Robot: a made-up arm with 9 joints. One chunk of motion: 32 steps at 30 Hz.
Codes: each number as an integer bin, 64 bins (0 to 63) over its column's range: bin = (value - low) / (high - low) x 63, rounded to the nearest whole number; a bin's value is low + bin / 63 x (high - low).
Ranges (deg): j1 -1.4..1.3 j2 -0.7..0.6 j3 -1.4..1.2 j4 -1..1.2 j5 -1.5..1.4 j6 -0.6..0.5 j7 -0.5..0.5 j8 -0.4..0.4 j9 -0.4..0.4
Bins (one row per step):
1: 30 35 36 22 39 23 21 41 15
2: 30 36 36 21 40 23 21 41 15
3: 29 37 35 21 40 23 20 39 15
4: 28 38 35 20 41 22 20 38 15
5: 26 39 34 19 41 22 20 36 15
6: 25 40 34 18 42 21 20 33 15
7: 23 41 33 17 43 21 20 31 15
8: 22 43 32 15 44 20 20 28 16
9: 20 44 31 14 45 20 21 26 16
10: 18 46 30 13 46 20 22 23 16
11: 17 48 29 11 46 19 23 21 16
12: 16 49 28 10 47 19 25 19 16
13: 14 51 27 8 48 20 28 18 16
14: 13 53 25 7 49 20 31 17 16
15: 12 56 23 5 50 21 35 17 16
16: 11 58 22 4 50 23 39 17 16
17: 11 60 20 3 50 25 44 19 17
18: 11 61 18 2 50 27 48 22 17
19: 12 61 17 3 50 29 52 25 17
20: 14 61 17 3 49 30 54 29 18
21: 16 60 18 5 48 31 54 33 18
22: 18 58 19 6 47 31 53 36 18
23: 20 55 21 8 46 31 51 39 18
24: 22 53 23 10 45 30 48 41 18
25: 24 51 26 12 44 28 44 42 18
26: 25 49 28 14 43 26 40 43 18
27: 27 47 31 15 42 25 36 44 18
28: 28 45 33 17 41 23 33 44 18
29: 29 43 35 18 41 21 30 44 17
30: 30 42 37 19 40 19 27 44 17
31: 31 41 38 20 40 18 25 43 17
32: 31 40 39 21 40 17 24 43 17
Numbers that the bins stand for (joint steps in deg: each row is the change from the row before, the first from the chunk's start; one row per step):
1: -0.114 0.022 0.086 -0.232 0.295 -0.198 -0.167 0.121 -0.210
2: -0.114 0.043 0.086 -0.267 0.341 -0.198 -0.167 0.121 -0.210
3: -0.157 0.063 0.044 -0.267 0.341 -0.198 -0.183 0.095 -0.210
4: -0.200 0.084 0.044 -0.302 0.387 -0.216 -0.183 0.083 -0.210
5: -0.286 0.105 0.003 -0.337 0.387 -0.216 -0.183 0.057 -0.210
6: -0.329 0.125 0.003 -0.371 0.433 -0.233 -0.183 0.019 -0.210
7: -0.414 0.146 -0.038 -0.406 0.479 -0.233 -0.183 -0.006 -0.210
8: -0.457 0.187 -0.079 -0.476 0.525 -0.251 -0.183 -0.044 -0.197
9: -0.543 0.208 -0.121 -0.511 0.571 -0.251 -0.167 -0.070 -0.197
10: -0.629 0.249 -0.162 -0.546 0.617 -0.251 -0.151 -0.108 -0.197
11: -0.671 0.290 -0.203 -0.616 0.617 -0.268 -0.135 -0.133 -0.197
12: -0.714 0.311 -0.244 -0.651 0.663 -0.268 -0.103 -0.159 -0.197
13: -0.800 0.352 -0.286 -0.721 0.710 -0.251 -0.056 -0.171 -0.197
14: -0.843 0.394 -0.368 -0.756 0.756 -0.251 -0.008 -0.184 -0.197
15: -0.886 0.456 -0.451 -0.825 0.802 -0.233 0.056 -0.184 -0.197
16: -0.929 0.497 -0.492 -0.860 0.802 -0.198 0.119 -0.184 -0.197
17: -0.929 0.538 -0.575 -0.895 0.802 -0.163 0.198 -0.159 -0.184
18: -0.929 0.559 -0.657 -0.930 0.802 -0.129 0.262 -0.121 -0.184
19: -0.886 0.559 -0.698 -0.895 0.802 -0.094 0.325 -0.083 -0.184
20: -0.800 0.559 -0.698 -0.895 0.756 -0.076 0.357 -0.032 -0.171
21: -0.714 0.538 -0.657 -0.825 0.710 -0.059 0.357 0.019 -0.171
22: -0.629 0.497 -0.616 -0.790 0.663 -0.059 0.341 0.057 -0.171
23: -0.543 0.435 -0.533 -0.721 0.617 -0.059 0.310 0.095 -0.171
24: -0.457 0.394 -0.451 -0.651 0.571 -0.076 0.262 0.121 -0.171
25: -0.371 0.352 -0.327 -0.581 0.525 -0.111 0.198 0.133 -0.171
26: -0.329 0.311 -0.244 -0.511 0.479 -0.146 0.135 0.146 -0.171
27: -0.243 0.270 -0.121 -0.476 0.433 -0.163 0.071 0.159 -0.171
28: -0.200 0.229 -0.038 -0.406 0.387 -0.198 0.024 0.159 -0.171
29: -0.157 0.187 0.044 -0.371 0.387 -0.233 -0.024 0.159 -0.184
30: -0.114 0.167 0.127 -0.337 0.341 -0.268 -0.071 0.159 -0.184
31: -0.071 0.146 0.168 -0.302 0.341 -0.286 -0.103 0.146 -0.184
32: -0.071 0.125 0.210 -0.267 0.341 -0.303 -0.119 0.146 -0.184

